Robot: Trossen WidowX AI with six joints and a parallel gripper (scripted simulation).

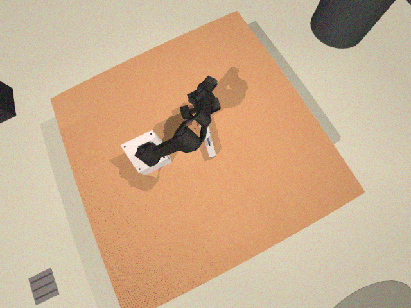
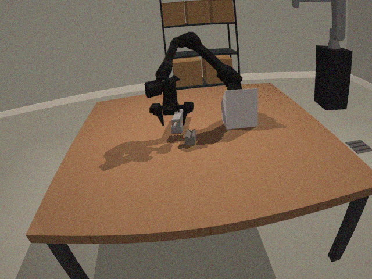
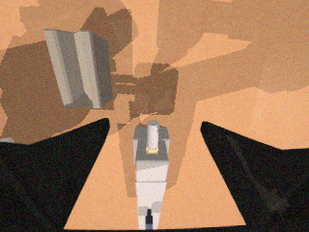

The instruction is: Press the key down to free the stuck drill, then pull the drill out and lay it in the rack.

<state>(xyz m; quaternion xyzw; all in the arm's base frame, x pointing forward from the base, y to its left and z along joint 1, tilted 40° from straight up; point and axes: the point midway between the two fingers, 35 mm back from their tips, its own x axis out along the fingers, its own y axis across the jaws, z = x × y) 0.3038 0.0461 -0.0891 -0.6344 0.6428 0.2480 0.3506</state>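
Now: gripper tip 70 mm to the left of the drill, 10 mm past it and 10 mm above it. The rest, counted from my gripper tip: light grey fixture block 120 mm to the right, 20 mm below, 20 mm behind; then blue key 150 mm to the right, 20 mm behind, 10 mm below; then grey v-notched rack 70 mm behind, 50 mm to the left, 40 mm below.
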